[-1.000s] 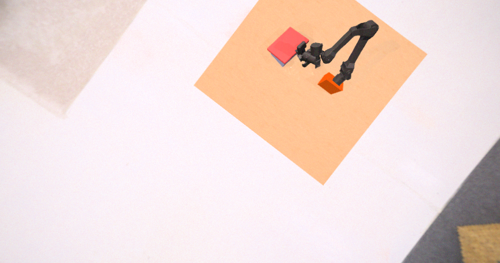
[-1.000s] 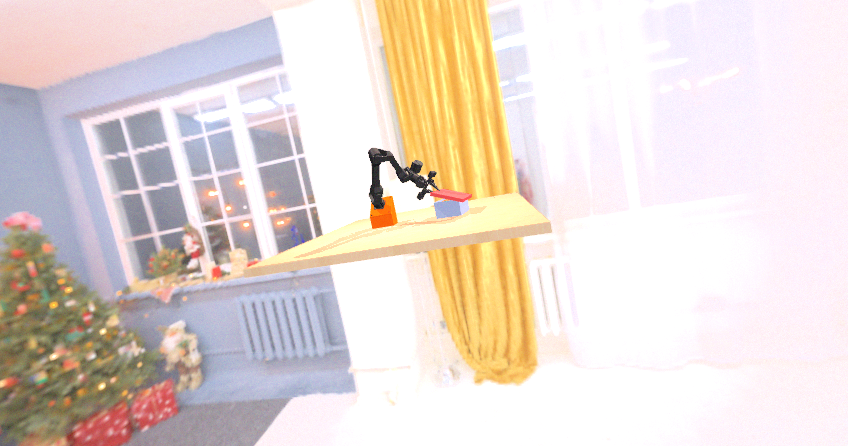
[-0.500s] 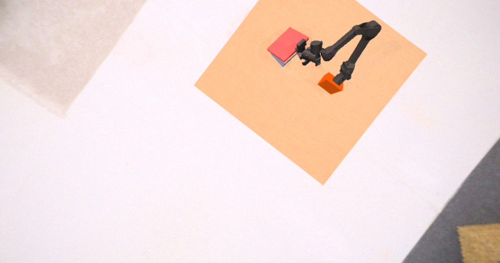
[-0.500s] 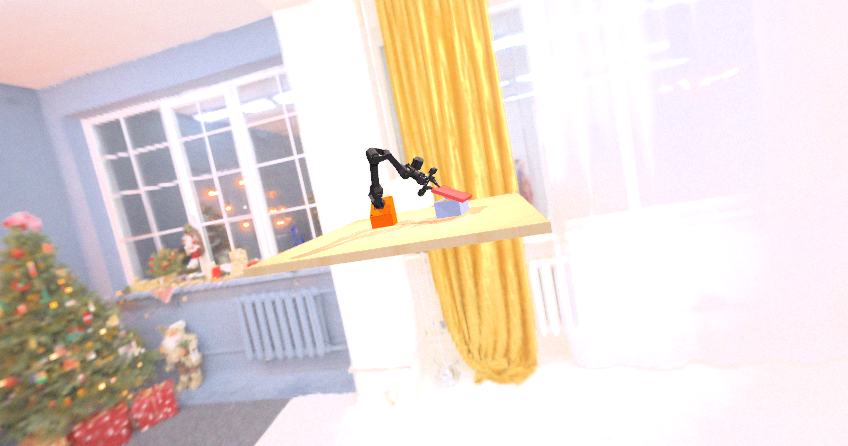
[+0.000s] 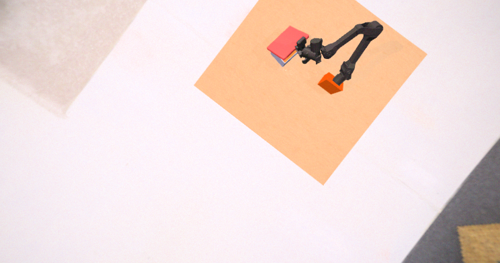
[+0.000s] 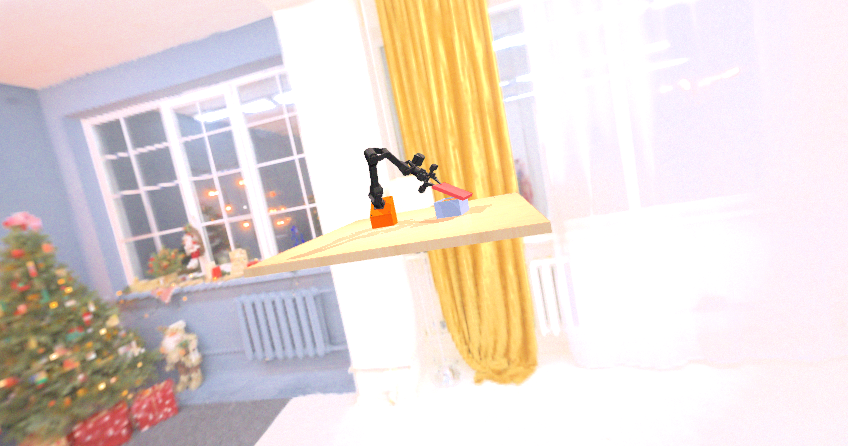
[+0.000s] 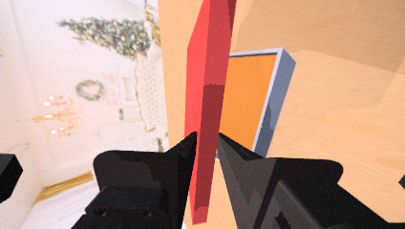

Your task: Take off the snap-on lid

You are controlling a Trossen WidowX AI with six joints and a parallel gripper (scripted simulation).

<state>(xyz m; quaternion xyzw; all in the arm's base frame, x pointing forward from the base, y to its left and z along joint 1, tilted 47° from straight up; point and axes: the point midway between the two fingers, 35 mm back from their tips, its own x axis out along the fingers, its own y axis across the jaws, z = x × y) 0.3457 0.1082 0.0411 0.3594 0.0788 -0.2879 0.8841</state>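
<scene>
Now: the red lid 7 cm ahead of my gripper tip and 4 cm below it. From my gripper tip the other things lie so: storage box 5 cm ahead, 13 cm below.
</scene>
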